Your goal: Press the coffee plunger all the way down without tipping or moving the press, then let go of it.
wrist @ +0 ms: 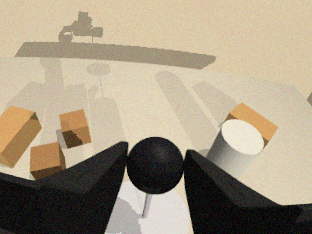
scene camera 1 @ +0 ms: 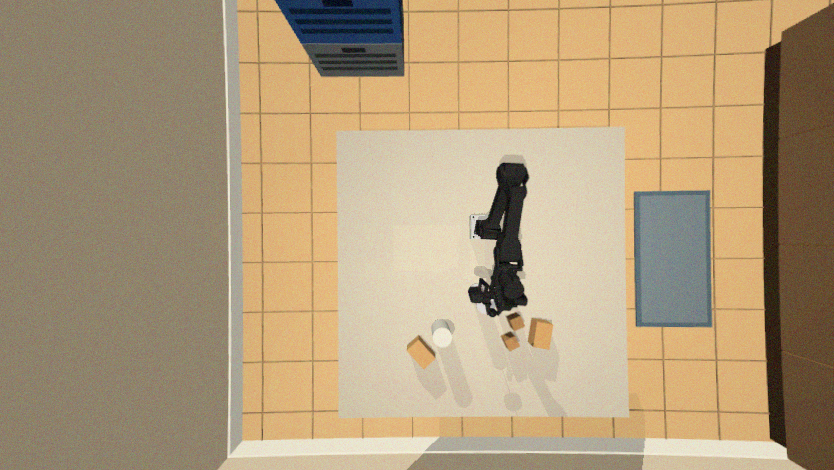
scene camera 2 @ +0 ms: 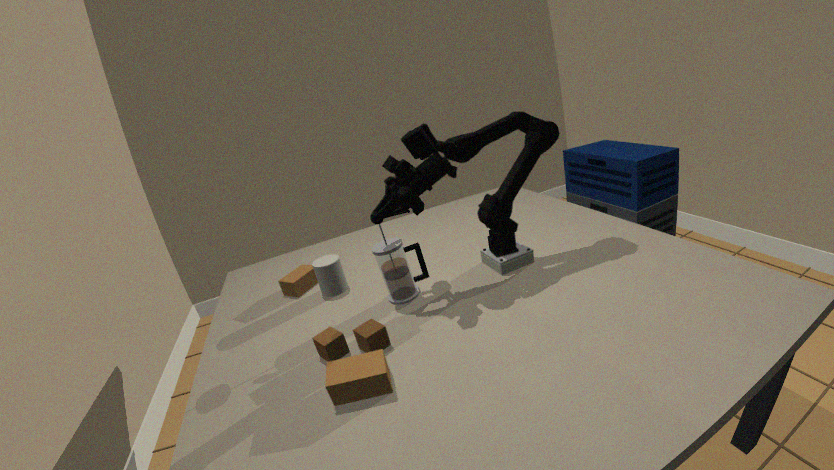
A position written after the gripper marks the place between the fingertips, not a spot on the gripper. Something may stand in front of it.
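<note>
The gripper [scene camera 2: 374, 216] [wrist: 156, 153] [scene camera 1: 492, 314] can be seen in the scene. With it in scene camera 2 are a glass coffee press [scene camera 2: 390, 255], a brown box [scene camera 2: 296, 283] and a further brown box [scene camera 2: 359, 377].
</note>
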